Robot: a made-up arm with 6 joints.
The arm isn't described. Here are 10 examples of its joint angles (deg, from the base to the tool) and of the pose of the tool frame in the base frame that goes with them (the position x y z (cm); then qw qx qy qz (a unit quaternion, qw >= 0)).
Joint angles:
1: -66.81 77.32 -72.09 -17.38 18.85 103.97
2: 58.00 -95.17 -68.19 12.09 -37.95 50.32
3: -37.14 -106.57 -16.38 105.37 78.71 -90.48
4: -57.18 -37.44 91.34 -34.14 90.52 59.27
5: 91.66 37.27 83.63 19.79 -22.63 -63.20
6: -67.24 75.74 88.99 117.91 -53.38 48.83
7: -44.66 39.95 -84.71 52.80 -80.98 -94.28
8: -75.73 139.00 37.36 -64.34 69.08 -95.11
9: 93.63 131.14 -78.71 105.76 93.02 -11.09
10: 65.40 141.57 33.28 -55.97 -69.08 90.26
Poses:
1: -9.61 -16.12 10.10 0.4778 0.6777 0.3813 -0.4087
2: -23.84 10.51 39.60 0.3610 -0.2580 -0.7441 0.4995
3: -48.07 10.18 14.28 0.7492 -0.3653 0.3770 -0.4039
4: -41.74 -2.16 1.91 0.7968 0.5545 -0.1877 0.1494
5: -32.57 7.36 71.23 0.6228 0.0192 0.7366 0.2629
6: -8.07 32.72 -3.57 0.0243 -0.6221 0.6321 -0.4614
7: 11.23 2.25 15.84 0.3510 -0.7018 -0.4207 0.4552
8: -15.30 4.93 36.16 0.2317 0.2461 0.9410 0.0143
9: 2.47 59.60 47.40 0.0977 -0.1808 0.3702 0.9059
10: -17.48 24.48 40.36 0.4332 0.8363 -0.0552 -0.3316
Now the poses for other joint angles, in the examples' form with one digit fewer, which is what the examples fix.
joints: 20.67 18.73 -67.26 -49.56 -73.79 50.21
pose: -6.1 43.4 5.4 0.045 0.842 -0.485 0.232
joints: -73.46 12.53 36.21 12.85 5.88 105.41
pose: -40.6 12.8 30.8 0.927 0.051 -0.287 0.234
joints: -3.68 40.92 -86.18 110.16 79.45 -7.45
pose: 5.5 34.1 28.5 0.549 -0.511 0.641 0.165
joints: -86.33 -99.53 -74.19 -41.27 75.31 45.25
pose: -25.7 30.6 20.4 0.231 -0.711 0.565 0.349
